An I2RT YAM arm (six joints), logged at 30 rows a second.
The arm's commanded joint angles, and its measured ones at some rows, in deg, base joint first. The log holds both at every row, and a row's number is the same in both.
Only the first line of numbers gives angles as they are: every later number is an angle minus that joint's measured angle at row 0.
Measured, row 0: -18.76, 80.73, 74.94, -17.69, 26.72, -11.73
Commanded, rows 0 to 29: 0.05, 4.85, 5.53, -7.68, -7.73, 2.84; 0.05, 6.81, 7.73, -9.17, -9.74, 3.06; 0.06, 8.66, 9.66, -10.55, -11.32, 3.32; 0.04, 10.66, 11.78, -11.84, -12.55, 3.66; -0.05, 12.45, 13.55, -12.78, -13.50, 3.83; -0.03, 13.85, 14.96, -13.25, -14.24, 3.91; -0.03, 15.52, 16.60, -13.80, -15.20, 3.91; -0.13, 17.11, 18.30, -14.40, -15.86, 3.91; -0.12, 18.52, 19.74, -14.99, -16.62, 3.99; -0.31, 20.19, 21.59, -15.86, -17.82, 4.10; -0.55, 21.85, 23.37, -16.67, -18.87, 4.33; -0.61, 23.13, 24.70, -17.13, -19.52, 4.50; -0.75, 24.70, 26.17, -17.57, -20.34, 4.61; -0.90, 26.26, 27.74, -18.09, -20.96, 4.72; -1.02, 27.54, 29.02, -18.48, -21.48, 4.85; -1.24, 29.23, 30.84, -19.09, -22.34, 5.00; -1.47, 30.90, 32.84, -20.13, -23.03, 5.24; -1.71, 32.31, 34.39, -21.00, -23.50, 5.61; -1.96, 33.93, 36.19, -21.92, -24.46, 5.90; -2.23, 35.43, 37.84, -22.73, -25.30, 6.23; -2.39, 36.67, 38.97, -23.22, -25.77, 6.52; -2.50, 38.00, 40.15, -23.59, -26.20, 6.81; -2.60, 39.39, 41.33, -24.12, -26.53, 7.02; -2.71, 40.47, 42.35, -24.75, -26.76, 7.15; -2.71, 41.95, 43.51, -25.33, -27.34, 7.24; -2.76, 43.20, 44.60, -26.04, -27.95, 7.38; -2.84, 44.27, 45.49, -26.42, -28.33, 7.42; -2.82, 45.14, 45.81, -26.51, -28.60, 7.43; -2.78, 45.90, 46.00, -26.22, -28.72, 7.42; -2.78, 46.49, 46.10, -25.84, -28.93, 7.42
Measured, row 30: -2.85, 45.57, 45.28, -25.09, -26.86, 6.60
